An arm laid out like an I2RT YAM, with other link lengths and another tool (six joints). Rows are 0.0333 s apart.
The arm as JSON. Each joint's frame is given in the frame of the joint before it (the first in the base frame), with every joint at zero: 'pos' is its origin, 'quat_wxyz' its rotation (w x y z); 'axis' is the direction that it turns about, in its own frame. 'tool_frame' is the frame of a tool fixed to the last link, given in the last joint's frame.
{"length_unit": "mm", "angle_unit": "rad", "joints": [
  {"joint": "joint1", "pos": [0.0, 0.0, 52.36], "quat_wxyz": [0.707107, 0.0, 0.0, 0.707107], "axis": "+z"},
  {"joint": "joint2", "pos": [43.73, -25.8, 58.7], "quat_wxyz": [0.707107, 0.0, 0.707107, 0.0], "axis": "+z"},
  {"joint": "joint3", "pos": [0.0, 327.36, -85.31], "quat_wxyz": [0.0, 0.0, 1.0, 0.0], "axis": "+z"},
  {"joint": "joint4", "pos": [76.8, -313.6, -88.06], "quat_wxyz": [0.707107, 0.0, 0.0, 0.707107], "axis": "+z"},
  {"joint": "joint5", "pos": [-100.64, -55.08, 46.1], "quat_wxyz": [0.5, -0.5, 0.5, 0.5], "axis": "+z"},
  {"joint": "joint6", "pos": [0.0, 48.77, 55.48], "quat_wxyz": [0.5, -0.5, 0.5, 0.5], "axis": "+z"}
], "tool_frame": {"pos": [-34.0, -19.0, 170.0], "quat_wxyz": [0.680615, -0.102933, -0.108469, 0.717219]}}
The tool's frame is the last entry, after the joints.
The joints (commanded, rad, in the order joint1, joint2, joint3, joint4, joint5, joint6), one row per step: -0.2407, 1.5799, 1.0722, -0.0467, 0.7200, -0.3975; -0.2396, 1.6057, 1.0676, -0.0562, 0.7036, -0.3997; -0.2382, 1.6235, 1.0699, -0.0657, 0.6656, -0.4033; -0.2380, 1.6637, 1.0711, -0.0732, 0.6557, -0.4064; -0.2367, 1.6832, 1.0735, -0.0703, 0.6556, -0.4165; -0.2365, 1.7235, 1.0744, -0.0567, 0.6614, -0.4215; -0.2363, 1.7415, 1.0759, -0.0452, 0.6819, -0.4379; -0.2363, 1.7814, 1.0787, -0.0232, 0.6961, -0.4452; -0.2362, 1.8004, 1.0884, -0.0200, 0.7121, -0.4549; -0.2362, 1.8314, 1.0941, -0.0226, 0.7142, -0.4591; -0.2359, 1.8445, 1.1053, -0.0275, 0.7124, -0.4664
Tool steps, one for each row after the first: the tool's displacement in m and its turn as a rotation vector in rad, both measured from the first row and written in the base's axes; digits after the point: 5 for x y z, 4 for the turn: 0.00135, 0.00307, -0.01900, 0.0171, 0.0384, 0.0158; 0.00689, 0.00913, -0.03196, 0.0419, 0.0604, 0.0503; 0.00815, 0.01063, -0.05474, 0.0581, 0.1063, 0.0594; 0.00969, 0.01069, -0.06317, 0.0571, 0.1277, 0.0651; 0.01165, 0.00913, -0.08096, 0.0584, 0.1573, 0.0625; 0.01095, 0.00525, -0.08569, 0.0408, 0.1778, 0.0534; 0.01317, 0.00200, -0.10029, 0.0334, 0.2003, 0.0453; 0.01404, -0.00122, -0.10376, 0.0217, 0.2162, 0.0368; 0.01380, -0.00165, -0.11792, 0.0257, 0.2469, 0.0375; 0.01626, -0.00198, -0.12077, 0.0253, 0.2588, 0.0428
